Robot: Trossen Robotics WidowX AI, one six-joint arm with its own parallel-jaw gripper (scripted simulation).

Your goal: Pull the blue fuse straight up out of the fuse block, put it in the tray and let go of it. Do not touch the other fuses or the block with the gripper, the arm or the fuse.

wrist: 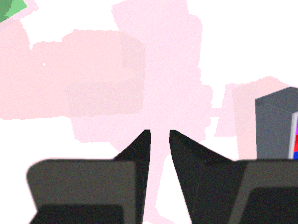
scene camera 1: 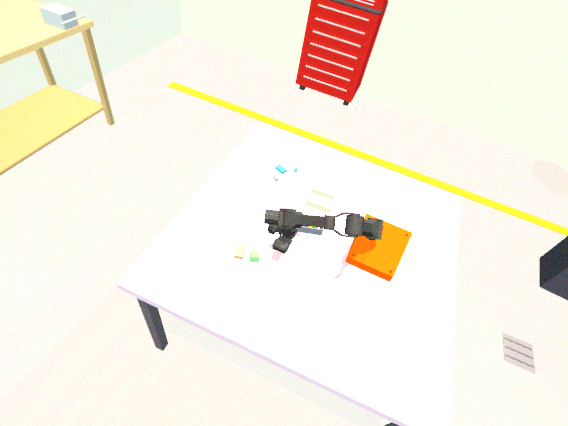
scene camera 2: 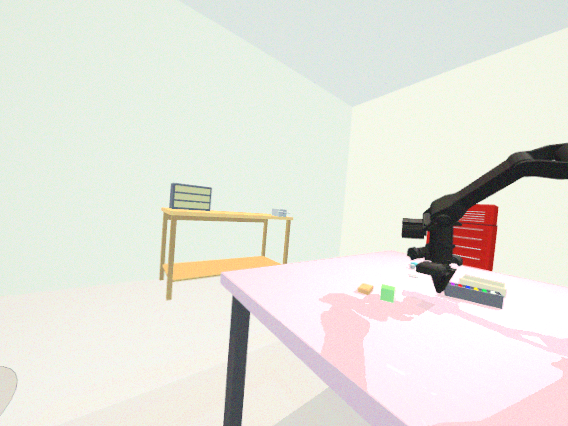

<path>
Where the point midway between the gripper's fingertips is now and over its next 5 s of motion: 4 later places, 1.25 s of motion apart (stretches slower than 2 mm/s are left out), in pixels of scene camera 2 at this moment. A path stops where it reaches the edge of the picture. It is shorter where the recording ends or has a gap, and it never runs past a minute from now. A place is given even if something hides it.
The gripper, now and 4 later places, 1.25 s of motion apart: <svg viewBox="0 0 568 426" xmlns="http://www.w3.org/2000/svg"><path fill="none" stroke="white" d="M439 292L467 279L467 287L468 285L469 280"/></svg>
</path>
